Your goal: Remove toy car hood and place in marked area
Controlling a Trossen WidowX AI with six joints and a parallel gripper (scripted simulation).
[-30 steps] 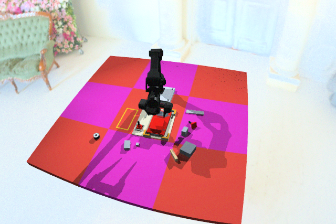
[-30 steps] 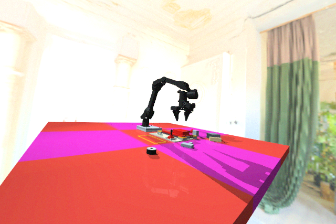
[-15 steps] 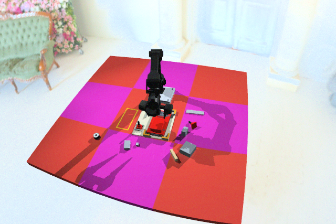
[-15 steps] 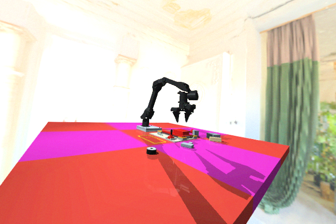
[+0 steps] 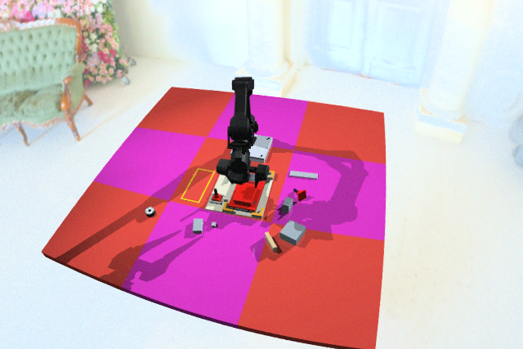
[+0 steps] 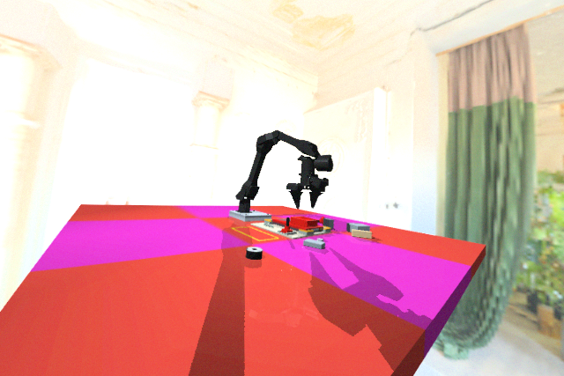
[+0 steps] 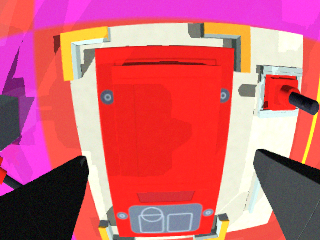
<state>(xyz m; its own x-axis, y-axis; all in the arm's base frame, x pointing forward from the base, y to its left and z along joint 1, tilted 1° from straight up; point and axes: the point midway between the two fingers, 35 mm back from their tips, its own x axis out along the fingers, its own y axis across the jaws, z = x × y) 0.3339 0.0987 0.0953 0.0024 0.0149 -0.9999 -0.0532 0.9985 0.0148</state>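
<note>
Now: the red hood 5 cm below my gripper tip. Also, from my gripper tip: wooden stick (17 cm ahead, 15 cm to the left, 8 cm below); black wheel (18 cm ahead, 35 cm to the right, 8 cm below); grey bar (20 cm behind, 19 cm to the left, 9 cm below).
</note>
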